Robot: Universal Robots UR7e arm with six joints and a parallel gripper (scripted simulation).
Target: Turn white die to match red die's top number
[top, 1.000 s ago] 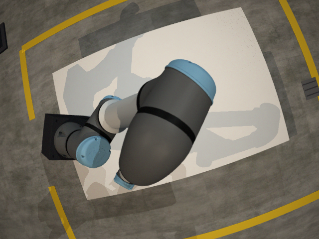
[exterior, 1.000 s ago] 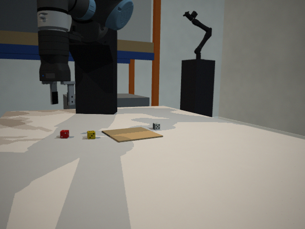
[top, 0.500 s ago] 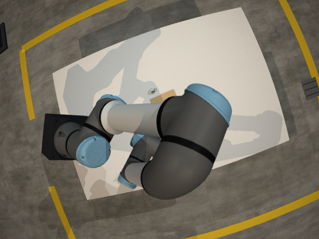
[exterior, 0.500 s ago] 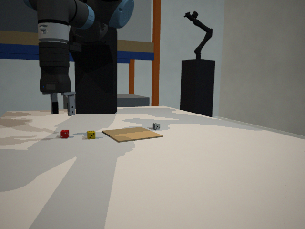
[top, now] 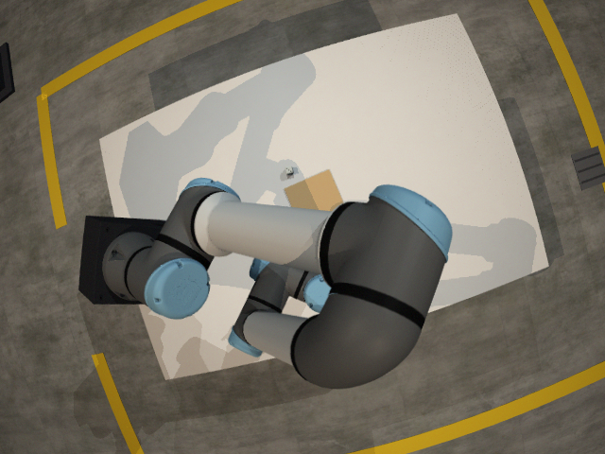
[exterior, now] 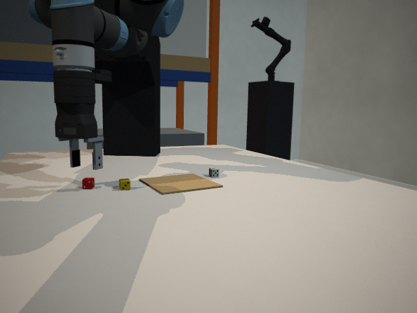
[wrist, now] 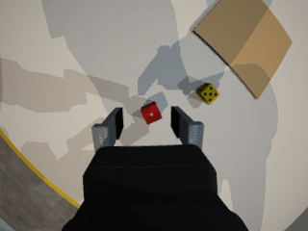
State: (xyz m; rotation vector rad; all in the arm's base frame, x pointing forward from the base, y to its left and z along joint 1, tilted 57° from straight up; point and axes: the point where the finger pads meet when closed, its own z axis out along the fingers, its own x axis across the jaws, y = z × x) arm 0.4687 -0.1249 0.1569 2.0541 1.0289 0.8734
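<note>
My hand is 50 mm above the red die and 10 mm short of it. Also, from my hand: yellow die: 70 mm to the left, 50 mm below, 50 mm ahead; then tan mat: 190 mm to the left, 60 mm below, 50 mm ahead; then white die: 300 mm to the left, 50 mm below, 10 mm ahead.
</note>
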